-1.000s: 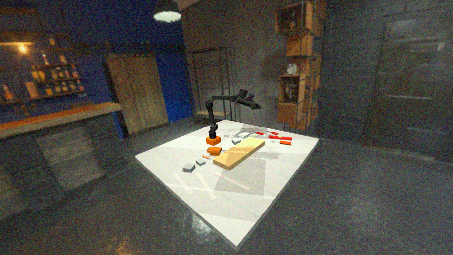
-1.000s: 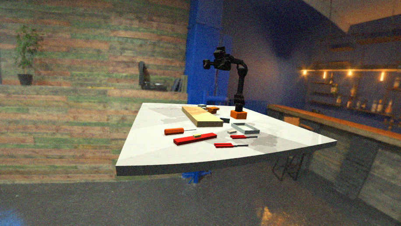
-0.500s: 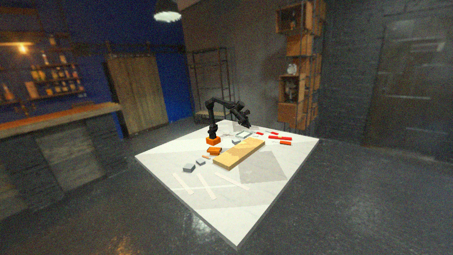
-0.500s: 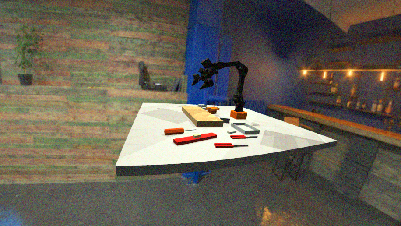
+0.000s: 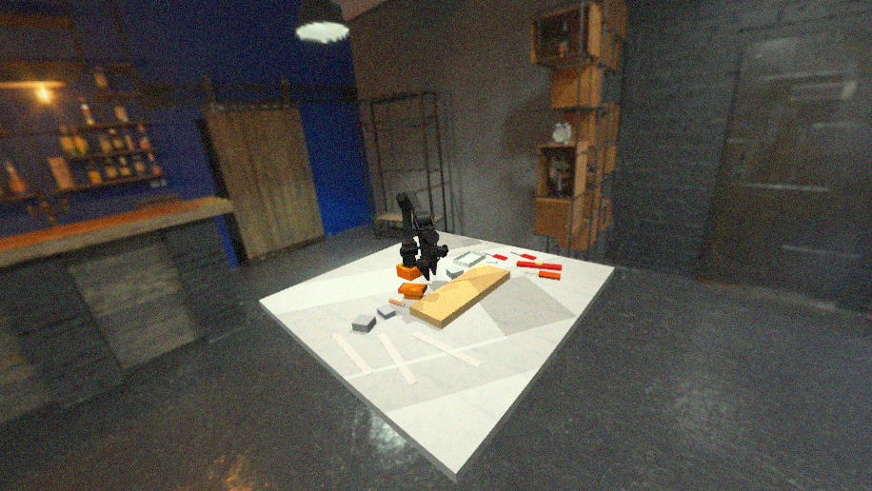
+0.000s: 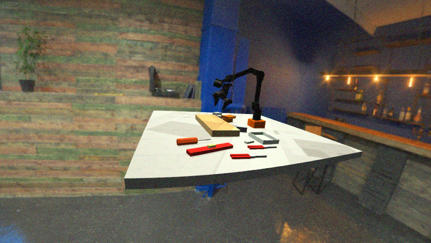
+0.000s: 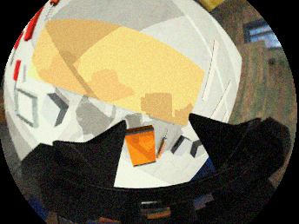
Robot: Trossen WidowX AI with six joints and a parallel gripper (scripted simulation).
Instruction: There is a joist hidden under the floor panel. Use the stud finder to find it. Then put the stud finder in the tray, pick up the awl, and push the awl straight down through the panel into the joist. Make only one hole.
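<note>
My gripper tip is 10 cm past the orange stud finder and 11 cm above it. Also, from my gripper tip: grey tray: 5 cm behind, 48 cm to the left, 11 cm below; then awl: 12 cm behind, 9 cm to the right, 11 cm below; then red level: 34 cm ahead, 53 cm to the left, 11 cm below.
</note>
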